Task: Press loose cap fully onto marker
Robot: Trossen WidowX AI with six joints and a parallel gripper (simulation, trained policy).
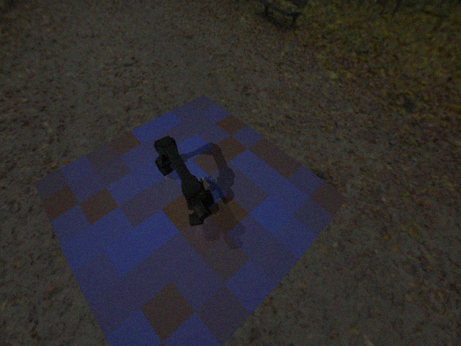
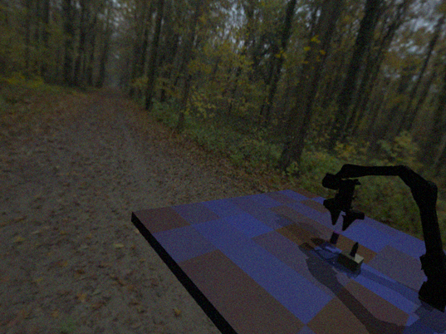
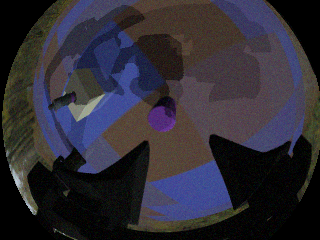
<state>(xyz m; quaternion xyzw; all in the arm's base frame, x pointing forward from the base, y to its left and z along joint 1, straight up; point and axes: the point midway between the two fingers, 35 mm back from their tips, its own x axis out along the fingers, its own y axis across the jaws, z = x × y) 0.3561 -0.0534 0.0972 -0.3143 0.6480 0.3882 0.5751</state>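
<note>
The purple cap lies 1 cm behind my gripper tip, 2 cm to the left of it and 4 cm below it. From my gripper tip the other things lie so: holder block (11 cm behind, 13 cm to the left, 4 cm below); dark marker (11 cm behind, 13 cm to the left, 1 cm above).
</note>
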